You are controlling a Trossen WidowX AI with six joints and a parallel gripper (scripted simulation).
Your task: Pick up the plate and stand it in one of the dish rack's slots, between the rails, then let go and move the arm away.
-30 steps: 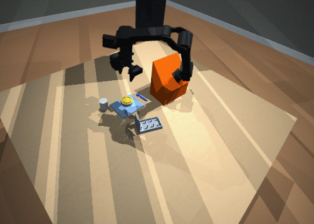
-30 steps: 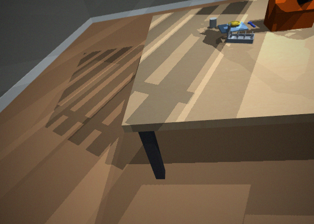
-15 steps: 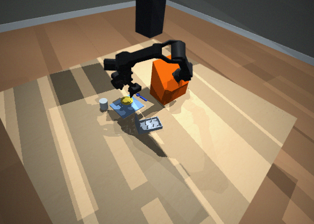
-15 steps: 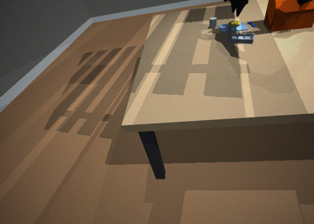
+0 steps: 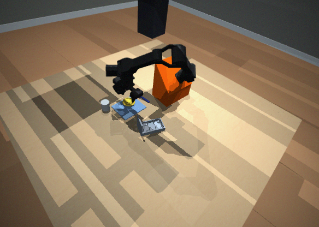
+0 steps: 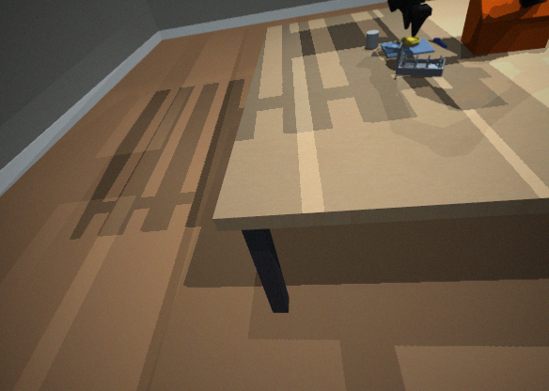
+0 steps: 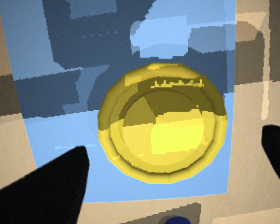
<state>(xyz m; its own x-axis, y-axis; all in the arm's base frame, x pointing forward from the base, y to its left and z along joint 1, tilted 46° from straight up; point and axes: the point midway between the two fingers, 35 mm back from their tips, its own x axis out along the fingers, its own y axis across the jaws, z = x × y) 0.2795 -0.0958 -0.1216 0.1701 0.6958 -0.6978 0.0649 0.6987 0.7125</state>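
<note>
The yellow plate is 3 cm below my gripper tip. From my gripper tip the other things lie so: cup: 11 cm ahead, 6 cm to the right, 2 cm below; then light blue mat: 2 cm ahead, 2 cm to the left, 4 cm below; then small blue spoon: 10 cm behind, 3 cm to the left, 4 cm below.
</note>
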